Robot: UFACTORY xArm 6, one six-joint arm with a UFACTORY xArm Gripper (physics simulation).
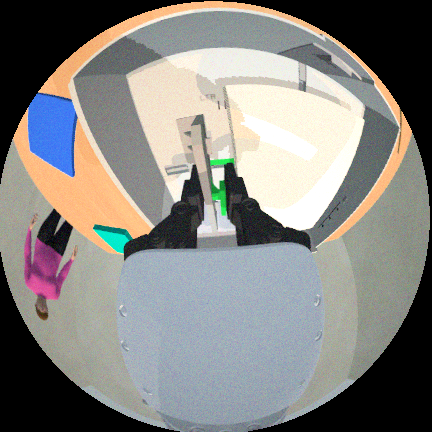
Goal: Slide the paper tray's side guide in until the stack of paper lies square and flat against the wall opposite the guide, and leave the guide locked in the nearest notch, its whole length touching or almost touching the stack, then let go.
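Frame: origin at the arm's base, x ahead, y left, z up, level; millimetres.
Seen in the pictures: gripper, between the fingertips: (212, 176).
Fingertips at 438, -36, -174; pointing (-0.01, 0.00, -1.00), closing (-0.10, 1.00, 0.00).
A point is followed by its place in that frame, as x, y, z.
The side guide (201, 145) @(398, -46, -150) is an upright grey-beige plate running from mid-tray down between the fingers. A green latch piece (223, 197) @(437, -29, -147) sits on its right side. My gripper (212, 176) @(438, -36, -174) is nearly closed, with the left finger against the guide and the right finger against the green piece. The cream paper stack (300, 135) @(386, 43, -186) lies right of the guide. A strip of tray floor shows between the guide's far part and the stack's left edge. The fingers hide the near part of that gap. A pale band shows between the stack and the right wall (381, 132); whether they touch is unclear.
The grey paper tray (102, 122) @(372, -114, -159) stands on an orange table top (60, 187) @(455, -412, -229). A size marking and short ticks (221, 105) @(378, -31, -210) show on the tray floor beyond the guide. A blue panel (52, 132) and a teal block (114, 238) @(670, -327, -211) lie left of the tray. A person figure (45, 260) is at the left.
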